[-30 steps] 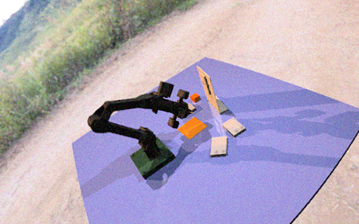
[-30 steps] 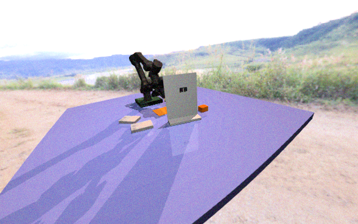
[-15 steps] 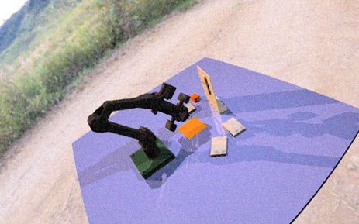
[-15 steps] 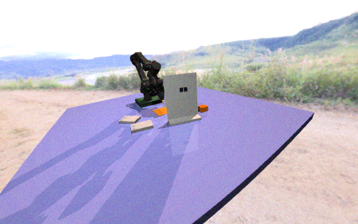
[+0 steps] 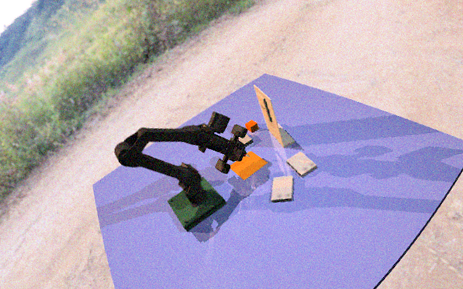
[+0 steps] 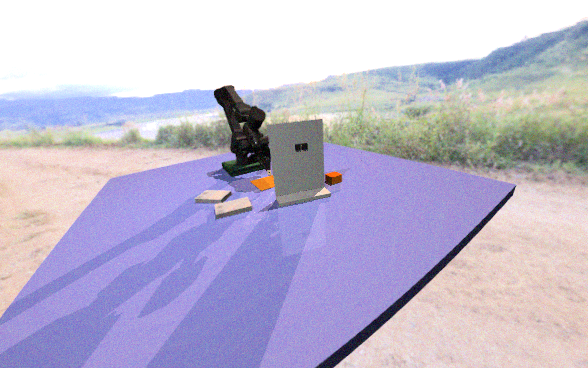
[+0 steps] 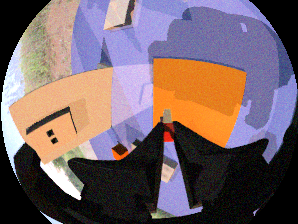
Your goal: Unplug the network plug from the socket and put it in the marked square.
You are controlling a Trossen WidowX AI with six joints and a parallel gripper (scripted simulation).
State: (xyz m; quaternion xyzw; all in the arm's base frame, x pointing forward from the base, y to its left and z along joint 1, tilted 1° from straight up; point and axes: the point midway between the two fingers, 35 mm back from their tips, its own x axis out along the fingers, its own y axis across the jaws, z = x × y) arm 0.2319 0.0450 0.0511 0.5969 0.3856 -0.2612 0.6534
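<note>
Right now my gripper tip is 10 mm past the orange marked square and 50 mm above it. Round my gripper tip: plug right at my gripper tip; orange block 140 mm ahead, 200 mm to the left, 40 mm below; tan panel 180 mm ahead, 50 mm to the left, 50 mm above.
</note>
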